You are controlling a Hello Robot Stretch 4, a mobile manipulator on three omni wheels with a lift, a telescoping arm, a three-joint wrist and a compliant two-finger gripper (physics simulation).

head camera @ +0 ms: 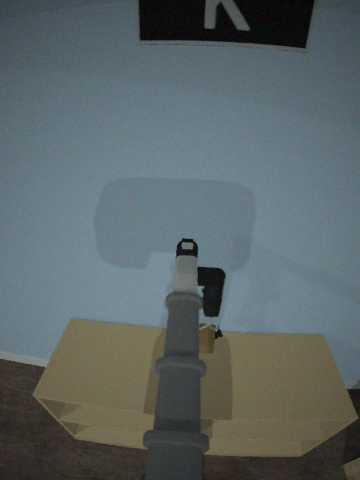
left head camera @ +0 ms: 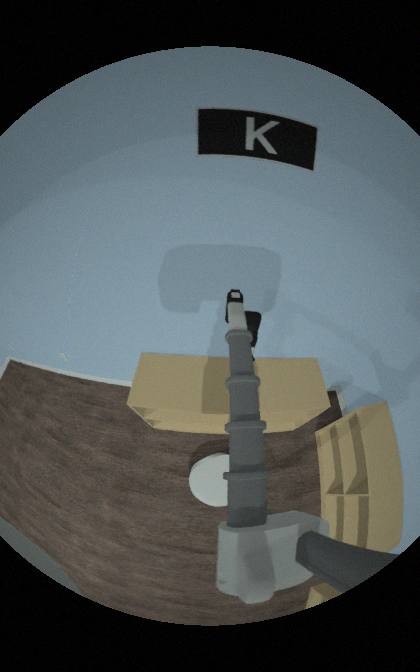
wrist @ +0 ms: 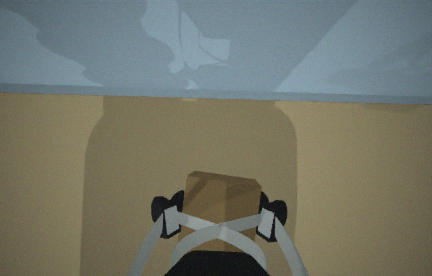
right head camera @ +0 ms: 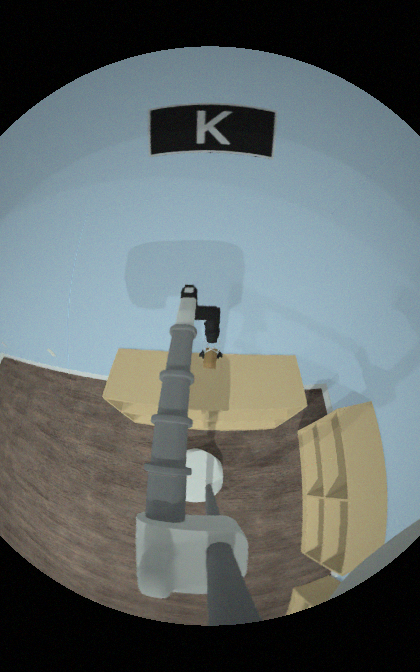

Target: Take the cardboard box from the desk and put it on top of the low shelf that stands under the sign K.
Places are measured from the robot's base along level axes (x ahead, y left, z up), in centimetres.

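Where they show: gripper, fingertip midpoint: [head camera: 205, 336] [wrist: 218, 206].
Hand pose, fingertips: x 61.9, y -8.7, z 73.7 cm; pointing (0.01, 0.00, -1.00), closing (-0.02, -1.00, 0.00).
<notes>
Each offset is from my fingertips to the top centre of the thing. "spot": to the spot under its first point. Level surfaces: height alone.
The brown cardboard box {dx -1.6, dy +0.0, dz +4.2 cm} [head camera: 207, 341] [right head camera: 210, 359] [wrist: 222, 200] is between the two finger pads of my gripper [right head camera: 210, 355] [wrist: 218, 206], which is shut on it. The arm reaches out so that box and gripper are over the low shelf's top, towards the wall side. The low shelf {dz -15.4 cm} [head camera: 280, 370] [left head camera: 170, 375] [right head camera: 265, 380] [wrist: 360, 190] is light wood and stands against the wall. The sign K {spot: dx +15.0, dy +2.3, dz +93.2 cm} [head camera: 225, 22] [left head camera: 257, 137] [right head camera: 212, 130] hangs on the wall above it. Whether the box's underside touches the shelf top is hard to tell. In the left head view the arm hides the box.
A second light wood shelf [left head camera: 387, 470] [right head camera: 370, 470] stands to the right, and a corner of another [left head camera: 320, 595] [right head camera: 312, 595] shows at the lower right. My round white base [left head camera: 207, 480] [right head camera: 202, 475] is on the floor in front of the low shelf. The blue wall [wrist: 100, 40] is directly behind the shelf.
</notes>
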